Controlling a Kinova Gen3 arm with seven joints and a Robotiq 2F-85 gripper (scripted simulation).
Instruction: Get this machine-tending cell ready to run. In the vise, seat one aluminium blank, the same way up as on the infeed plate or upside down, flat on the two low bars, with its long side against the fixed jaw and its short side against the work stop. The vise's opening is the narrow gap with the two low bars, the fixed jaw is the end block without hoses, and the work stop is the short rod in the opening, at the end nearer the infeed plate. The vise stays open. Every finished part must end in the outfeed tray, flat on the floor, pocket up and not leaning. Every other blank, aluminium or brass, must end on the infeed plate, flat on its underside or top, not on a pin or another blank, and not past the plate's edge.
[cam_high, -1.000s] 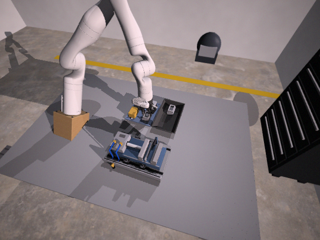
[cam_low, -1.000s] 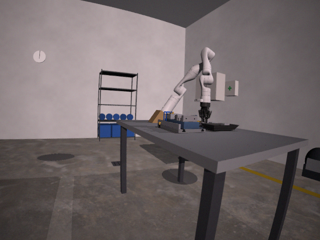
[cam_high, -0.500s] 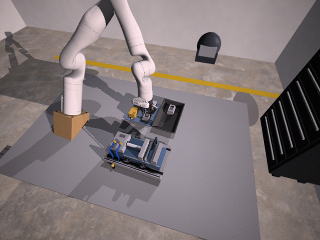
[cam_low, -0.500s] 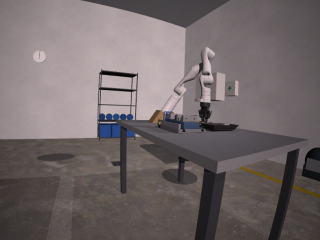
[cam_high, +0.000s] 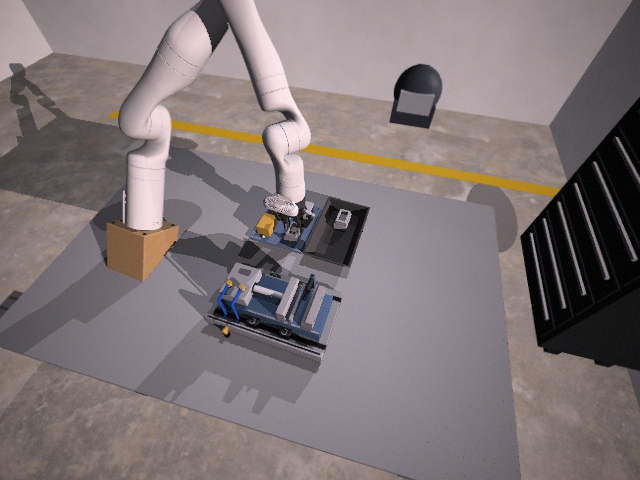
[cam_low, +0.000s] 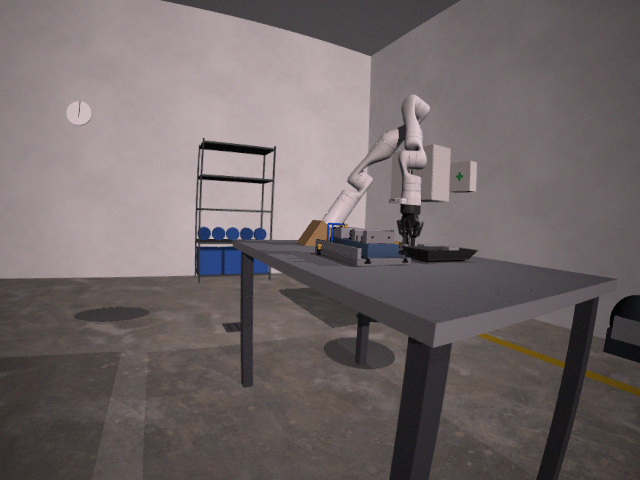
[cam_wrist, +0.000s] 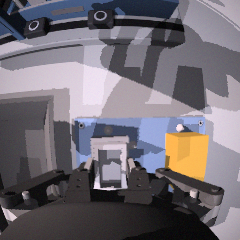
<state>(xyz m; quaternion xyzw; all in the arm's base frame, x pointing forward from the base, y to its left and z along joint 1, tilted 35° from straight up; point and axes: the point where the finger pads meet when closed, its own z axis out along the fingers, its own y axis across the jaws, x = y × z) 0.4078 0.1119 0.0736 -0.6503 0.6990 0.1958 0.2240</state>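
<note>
The brass blank lies 90 mm behind my hand and 20 mm below it. Also, from my hand: vise rail 330 mm to the right, 30 mm ahead, 10 mm below; hose block 230 mm to the right, 60 mm behind, 30 mm above; vise 240 mm to the right, 40 mm ahead, 10 mm below.
</note>
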